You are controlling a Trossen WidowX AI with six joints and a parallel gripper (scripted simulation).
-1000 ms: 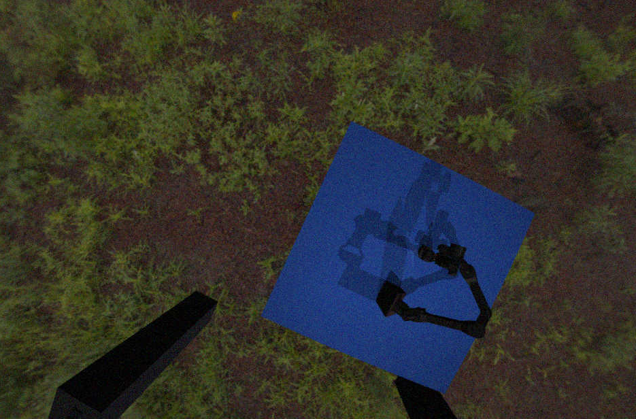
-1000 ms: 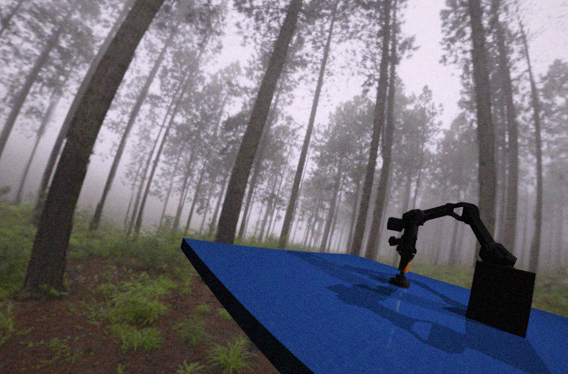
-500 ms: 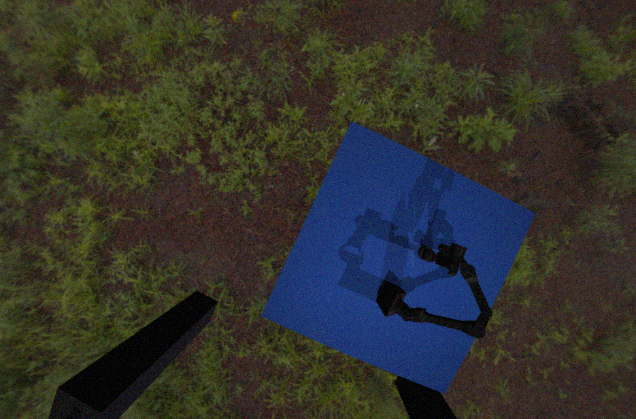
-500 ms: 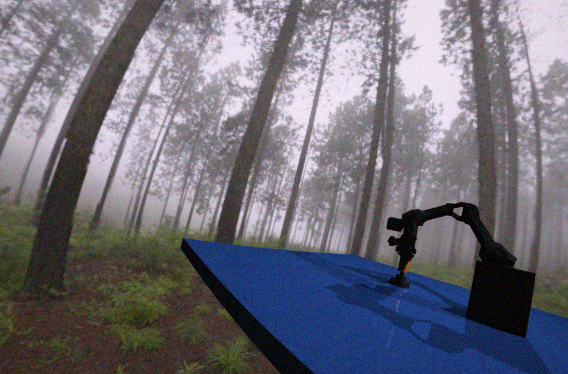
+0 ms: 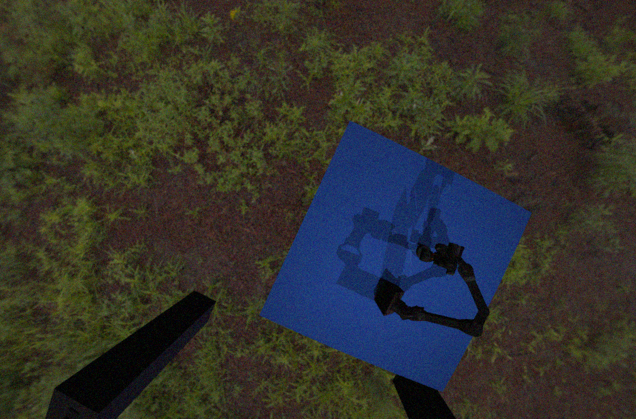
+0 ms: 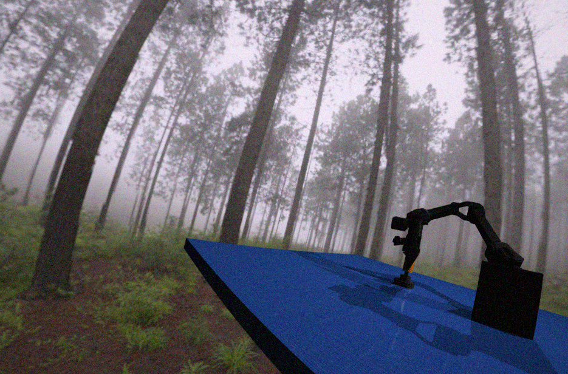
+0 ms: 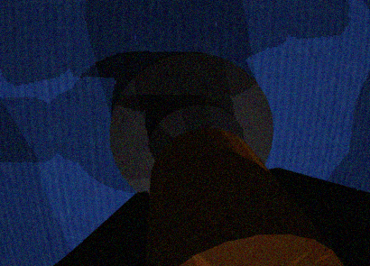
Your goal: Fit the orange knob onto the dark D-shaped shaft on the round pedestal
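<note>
Now: the orange knob 20 mm above my gripper tip. The rest, counted from my gripper tip: dark round pedestal (40 mm below).
</note>
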